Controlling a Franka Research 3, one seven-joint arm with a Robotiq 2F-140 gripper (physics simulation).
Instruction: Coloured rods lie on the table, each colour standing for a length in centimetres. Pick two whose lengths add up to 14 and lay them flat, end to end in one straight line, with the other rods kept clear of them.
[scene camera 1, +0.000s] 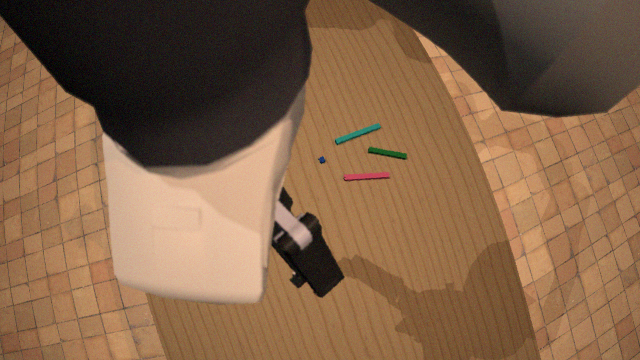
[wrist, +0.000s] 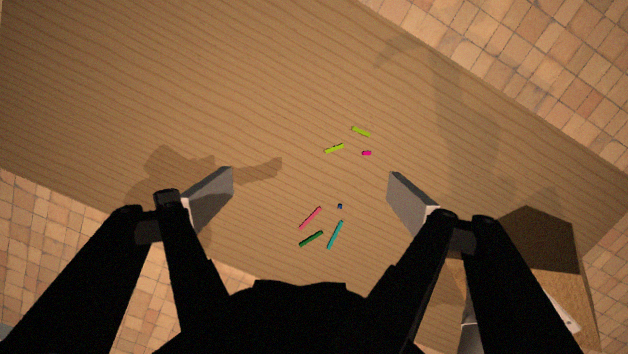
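A teal rod (scene camera 1: 358, 134) (wrist: 335, 234), a dark green rod (scene camera 1: 387, 153) (wrist: 311, 238) and a pinkish-red rod (scene camera 1: 367, 176) (wrist: 310, 218) lie apart at different angles. A tiny blue piece (scene camera 1: 322, 160) (wrist: 340, 206) lies near them. Two lime rods, one (wrist: 361, 131) farther up and one (wrist: 334, 148) lower left, lie apart with a short magenta rod (wrist: 366, 153) near them in the wrist view; the arm hides these three in the scene view. My gripper (wrist: 310, 183) is open and empty, high above the table; in the scene view the arm partly covers it.
The wooden table (scene camera 1: 425, 215) (wrist: 125, 90) has tiled floor beyond its edges. The pale arm link (scene camera 1: 185, 240) covers much of the scene view's left half. A brown block-like base (wrist: 542, 240) stands at the right in the wrist view. Arm shadows fall on the table.
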